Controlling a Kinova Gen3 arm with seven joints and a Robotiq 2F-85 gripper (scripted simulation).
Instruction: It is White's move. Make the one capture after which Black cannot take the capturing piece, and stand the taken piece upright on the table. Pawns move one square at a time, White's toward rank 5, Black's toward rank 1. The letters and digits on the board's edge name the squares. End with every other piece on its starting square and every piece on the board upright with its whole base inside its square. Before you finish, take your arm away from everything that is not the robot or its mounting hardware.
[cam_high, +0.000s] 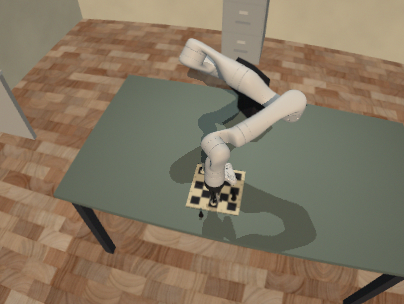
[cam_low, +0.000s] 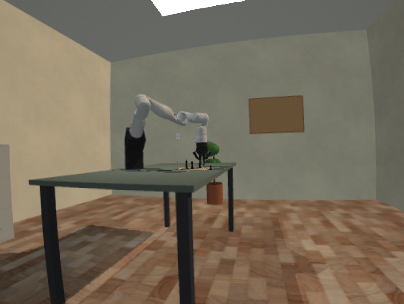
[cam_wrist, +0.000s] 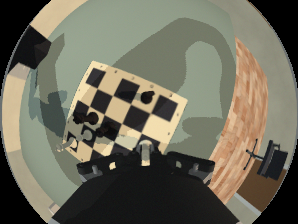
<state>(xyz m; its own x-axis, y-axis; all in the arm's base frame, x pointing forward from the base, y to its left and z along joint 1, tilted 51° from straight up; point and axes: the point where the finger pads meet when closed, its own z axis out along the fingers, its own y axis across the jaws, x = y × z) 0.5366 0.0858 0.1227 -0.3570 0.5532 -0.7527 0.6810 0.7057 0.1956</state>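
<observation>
Now: the black piece 7 cm ahead of my hand, 4 cm to the right of it and 3 cm below it. Also, from my hand: white chess piece 14 cm behind, 8 cm to the right, 1 cm below; chessboard 7 cm behind, 4 cm below; white piece 1 cm below.
</observation>
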